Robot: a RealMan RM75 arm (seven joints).
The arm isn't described. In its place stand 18 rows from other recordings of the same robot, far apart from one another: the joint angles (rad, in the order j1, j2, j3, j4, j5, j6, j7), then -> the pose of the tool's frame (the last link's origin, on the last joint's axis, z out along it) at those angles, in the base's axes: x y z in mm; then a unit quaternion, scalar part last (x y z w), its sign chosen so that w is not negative.
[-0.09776, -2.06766, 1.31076, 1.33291, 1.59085, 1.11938, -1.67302] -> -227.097 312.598 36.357 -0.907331 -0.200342 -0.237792 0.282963
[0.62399, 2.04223, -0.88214, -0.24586, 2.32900, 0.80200, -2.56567] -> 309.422 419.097 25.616 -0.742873 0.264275 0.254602 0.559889
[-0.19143, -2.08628, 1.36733, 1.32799, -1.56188, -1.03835, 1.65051] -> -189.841 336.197 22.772 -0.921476 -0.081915 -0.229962 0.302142
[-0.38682, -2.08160, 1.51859, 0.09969, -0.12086, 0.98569, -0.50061] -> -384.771 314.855 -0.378 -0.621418 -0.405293 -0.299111 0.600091
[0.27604, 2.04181, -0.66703, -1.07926, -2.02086, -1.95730, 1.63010] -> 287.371 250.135 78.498 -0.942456 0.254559 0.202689 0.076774
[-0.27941, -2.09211, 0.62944, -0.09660, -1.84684, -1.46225, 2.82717] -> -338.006 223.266 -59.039 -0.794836 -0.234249 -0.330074 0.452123
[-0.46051, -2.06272, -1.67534, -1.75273, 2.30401, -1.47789, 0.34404] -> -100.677 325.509 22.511 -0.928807 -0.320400 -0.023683 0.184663
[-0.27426, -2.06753, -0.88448, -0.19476, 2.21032, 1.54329, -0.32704] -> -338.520 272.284 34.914 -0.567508 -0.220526 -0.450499 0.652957
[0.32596, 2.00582, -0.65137, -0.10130, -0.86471, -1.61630, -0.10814] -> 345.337 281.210 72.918 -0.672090 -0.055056 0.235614 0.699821
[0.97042, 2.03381, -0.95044, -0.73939, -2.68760, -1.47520, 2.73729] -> 184.617 414.376 -3.308 -0.818035 0.543388 -0.120031 0.145399
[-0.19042, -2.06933, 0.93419, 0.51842, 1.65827, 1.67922, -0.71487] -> -312.721 216.610 -21.699 -0.931514 -0.059137 -0.304890 0.189281
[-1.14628, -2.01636, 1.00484, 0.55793, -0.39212, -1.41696, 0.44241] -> -151.855 429.927 -20.626 -0.847349 -0.475193 0.184959 0.148261
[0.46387, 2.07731, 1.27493, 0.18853, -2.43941, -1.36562, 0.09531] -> 310.702 346.177 49.812 -0.567281 0.163588 0.382434 0.710757
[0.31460, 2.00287, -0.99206, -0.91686, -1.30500, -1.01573, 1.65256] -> 279.693 375.912 103.807 -0.767893 0.338315 0.375855 0.393212
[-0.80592, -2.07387, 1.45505, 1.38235, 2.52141, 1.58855, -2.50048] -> -90.689 369.267 -11.569 -0.961433 -0.170144 0.159889 0.145373
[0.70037, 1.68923, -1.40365, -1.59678, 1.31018, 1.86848, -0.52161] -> 87.237 319.948 104.190 -0.977895 0.186147 -0.094314 0.013223
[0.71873, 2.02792, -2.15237, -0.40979, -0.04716, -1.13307, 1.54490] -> 139.584 370.175 -76.047 -0.756773 0.442379 0.480779 0.021138
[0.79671, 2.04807, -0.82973, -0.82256, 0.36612, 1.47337, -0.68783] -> 254.846 387.401 18.075 -0.837371 0.505335 -0.129465 0.163355
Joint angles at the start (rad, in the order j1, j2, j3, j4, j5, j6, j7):
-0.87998, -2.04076, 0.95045, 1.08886, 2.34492, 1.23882, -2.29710
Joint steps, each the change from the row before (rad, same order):
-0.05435, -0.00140, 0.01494, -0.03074, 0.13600, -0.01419, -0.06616
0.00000, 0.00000, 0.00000, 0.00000, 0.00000, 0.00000, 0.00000
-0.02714, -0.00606, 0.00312, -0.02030, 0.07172, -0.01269, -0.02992
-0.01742, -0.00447, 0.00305, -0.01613, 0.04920, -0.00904, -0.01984
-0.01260, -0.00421, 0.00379, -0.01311, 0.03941, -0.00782, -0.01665
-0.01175, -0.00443, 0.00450, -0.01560, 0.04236, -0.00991, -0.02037
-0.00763, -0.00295, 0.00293, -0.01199, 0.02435, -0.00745, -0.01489
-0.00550, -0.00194, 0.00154, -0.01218, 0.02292, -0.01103, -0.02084
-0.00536, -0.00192, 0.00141, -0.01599, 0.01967, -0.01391, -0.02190
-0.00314, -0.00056, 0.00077, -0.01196, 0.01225, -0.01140, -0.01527
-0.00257, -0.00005, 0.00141, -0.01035, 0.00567, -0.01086, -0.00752
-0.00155, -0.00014, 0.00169, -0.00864, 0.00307, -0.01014, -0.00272
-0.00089, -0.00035, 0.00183, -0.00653, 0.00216, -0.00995, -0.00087
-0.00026, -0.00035, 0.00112, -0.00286, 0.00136, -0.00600, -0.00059
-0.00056, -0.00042, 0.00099, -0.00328, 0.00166, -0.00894, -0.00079
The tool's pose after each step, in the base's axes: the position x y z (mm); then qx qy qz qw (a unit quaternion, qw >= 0). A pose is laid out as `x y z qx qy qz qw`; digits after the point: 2 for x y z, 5 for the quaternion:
-107.78 464.92 51.15 -0.91428 -0.27872 -0.04824 0.28996
-107.78 464.92 51.15 -0.91428 -0.27872 -0.04824 0.28996
-107.27 468.97 47.12 -0.91065 -0.28201 -0.02389 0.30103
-107.66 471.39 43.97 -0.90785 -0.28407 -0.00649 0.30833
-108.34 473.01 41.16 -0.90532 -0.28571 0.00769 0.31417
-110.05 474.61 38.11 -0.90170 -0.28892 0.02281 0.32085
-111.05 475.56 35.75 -0.89915 -0.29210 0.03111 0.32442
-112.93 476.85 34.24 -0.89481 -0.29870 0.03688 0.32976
-115.12 478.16 32.08 -0.89021 -0.30662 0.04117 0.33439
-116.94 479.24 30.85 -0.88671 -0.31237 0.04336 0.33806
-117.95 480.22 29.69 -0.88485 -0.31489 0.04417 0.34048
-118.78 481.01 28.59 -0.88389 -0.31551 0.04472 0.34235
-119.34 481.75 27.72 -0.88324 -0.31504 0.04486 0.34441
-119.57 482.21 27.35 -0.88283 -0.31457 0.04472 0.34592
-119.63 483.01 27.09 -0.88216 -0.31373 0.04387 0.34848

